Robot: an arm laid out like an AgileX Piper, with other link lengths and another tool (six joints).
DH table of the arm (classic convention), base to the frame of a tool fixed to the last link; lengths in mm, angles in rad. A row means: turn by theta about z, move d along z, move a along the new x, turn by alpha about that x. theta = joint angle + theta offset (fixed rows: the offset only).
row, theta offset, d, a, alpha
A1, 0, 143.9, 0, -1.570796
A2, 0.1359, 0, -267.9, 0
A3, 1.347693, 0, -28.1, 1.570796
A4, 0, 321, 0, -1.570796
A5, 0, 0, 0, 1.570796
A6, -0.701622, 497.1, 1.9, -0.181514
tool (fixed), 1.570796, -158.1, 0, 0
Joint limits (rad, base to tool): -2.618..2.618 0..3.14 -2.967..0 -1.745..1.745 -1.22..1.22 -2.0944..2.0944
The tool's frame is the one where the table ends.
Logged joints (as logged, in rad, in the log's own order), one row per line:
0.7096, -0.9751, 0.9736, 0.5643, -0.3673, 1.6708
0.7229, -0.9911, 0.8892, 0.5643, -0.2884, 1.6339
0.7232, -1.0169, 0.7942, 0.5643, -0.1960, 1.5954
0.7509, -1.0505, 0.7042, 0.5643, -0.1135, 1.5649
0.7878, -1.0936, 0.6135, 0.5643, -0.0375, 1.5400
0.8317, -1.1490, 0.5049, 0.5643, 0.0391, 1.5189
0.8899, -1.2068, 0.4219, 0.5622, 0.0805, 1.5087
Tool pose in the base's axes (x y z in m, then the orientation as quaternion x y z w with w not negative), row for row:
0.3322, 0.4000, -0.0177, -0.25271, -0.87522, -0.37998, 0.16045
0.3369, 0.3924, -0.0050, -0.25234, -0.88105, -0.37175, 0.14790
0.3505, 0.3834, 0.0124, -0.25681, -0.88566, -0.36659, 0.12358
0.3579, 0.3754, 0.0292, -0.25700, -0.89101, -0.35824, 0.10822
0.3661, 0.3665, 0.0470, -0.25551, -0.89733, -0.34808, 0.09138
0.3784, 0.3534, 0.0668, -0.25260, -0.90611, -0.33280, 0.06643
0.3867, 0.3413, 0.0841, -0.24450, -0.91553, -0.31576, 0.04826
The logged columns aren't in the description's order. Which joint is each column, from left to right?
Columns, left to right: A5, A3, A4, A1, A6, A2.
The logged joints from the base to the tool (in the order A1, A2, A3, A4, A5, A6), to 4 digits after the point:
0.5643, 1.6708, -0.9751, 0.9736, 0.7096, -0.3673
0.5643, 1.6339, -0.9911, 0.8892, 0.7229, -0.2884
0.5643, 1.5954, -1.0169, 0.7942, 0.7232, -0.1960
0.5643, 1.5649, -1.0505, 0.7042, 0.7509, -0.1135
0.5643, 1.5400, -1.0936, 0.6135, 0.7878, -0.0375
0.5643, 1.5189, -1.1490, 0.5049, 0.8317, 0.0391
0.5622, 1.5087, -1.2068, 0.4219, 0.8899, 0.0805

